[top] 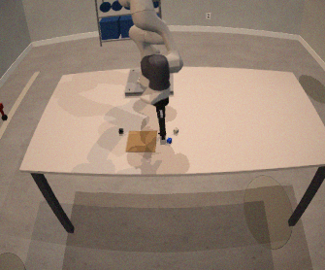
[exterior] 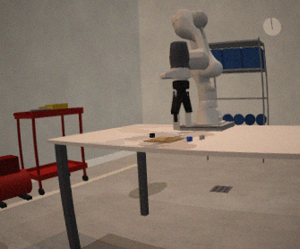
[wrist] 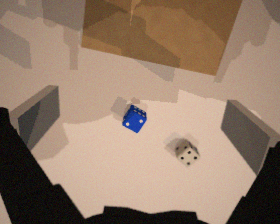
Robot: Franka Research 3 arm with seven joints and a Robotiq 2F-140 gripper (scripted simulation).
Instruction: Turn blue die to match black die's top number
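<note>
Right now my hand is 6 cm above the blue die and 3 cm to the right of it. Also, from my hand: white die: 7 cm behind, 6 cm to the left, 6 cm below; tan mat: 10 cm to the right, 6 cm below; black die: 21 cm to the right, 6 cm below, 6 cm behind.
</note>
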